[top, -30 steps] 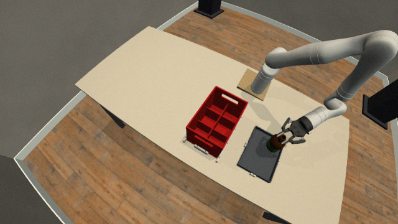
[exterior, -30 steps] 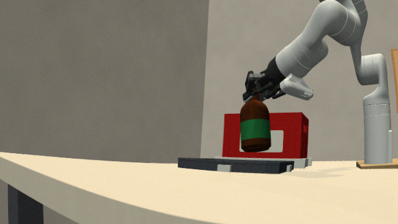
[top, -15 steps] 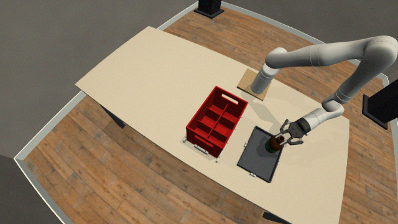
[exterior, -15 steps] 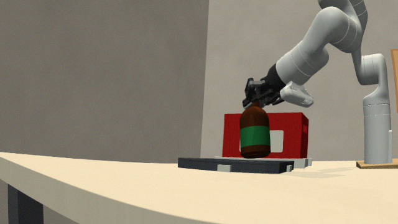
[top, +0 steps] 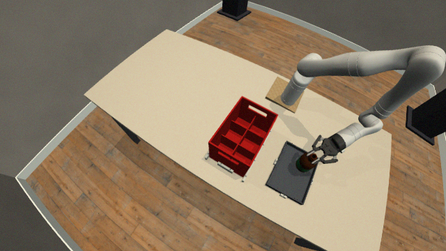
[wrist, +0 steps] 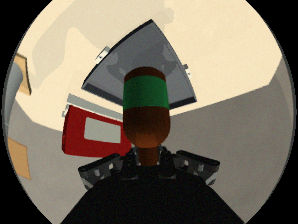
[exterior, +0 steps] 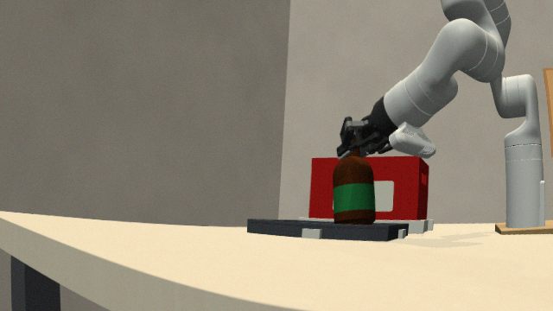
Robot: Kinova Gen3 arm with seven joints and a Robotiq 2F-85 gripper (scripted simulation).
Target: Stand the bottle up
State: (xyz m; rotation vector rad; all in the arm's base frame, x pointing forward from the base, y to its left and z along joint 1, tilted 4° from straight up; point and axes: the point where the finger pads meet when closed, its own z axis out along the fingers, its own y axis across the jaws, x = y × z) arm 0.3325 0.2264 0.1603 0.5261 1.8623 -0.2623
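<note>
Now: hand 1 cm past the brown bottle and 5 cm above it. Also, from my hand: dark grey tray (3 cm ahead, 1 cm to the right, 14 cm below); then red crate (7 cm ahead, 30 cm to the right, 7 cm below).
</note>
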